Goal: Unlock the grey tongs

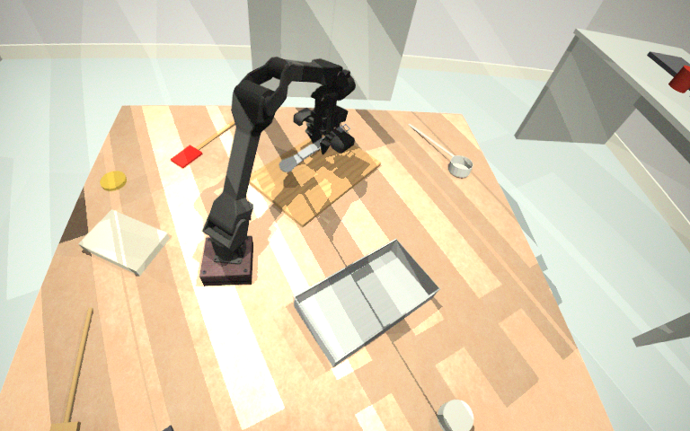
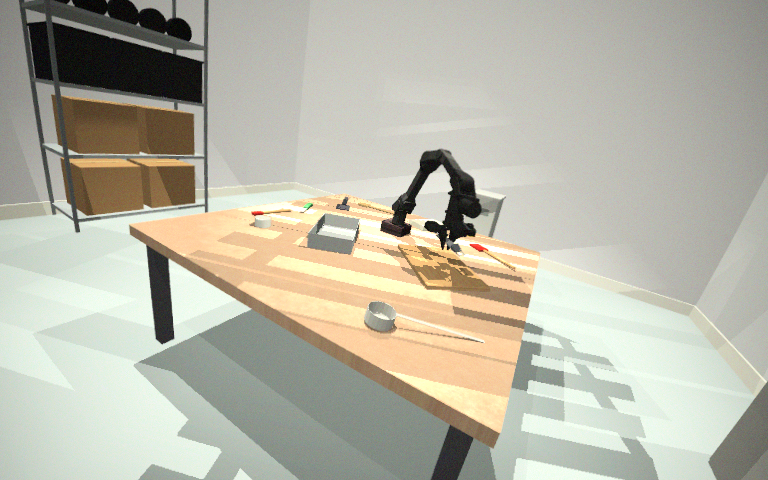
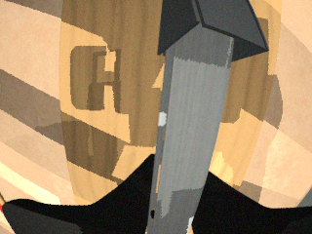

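My gripper tip is 70 mm above the wooden board, 10 mm to the left of it and 10 mm past it. Also, from my gripper tip: red spatula: 380 mm behind, 70 mm below, 50 mm to the left; roasting tin: 430 mm to the right, 150 mm ahead, 50 mm below; white block: 470 mm behind, 340 mm to the right, 70 mm below.
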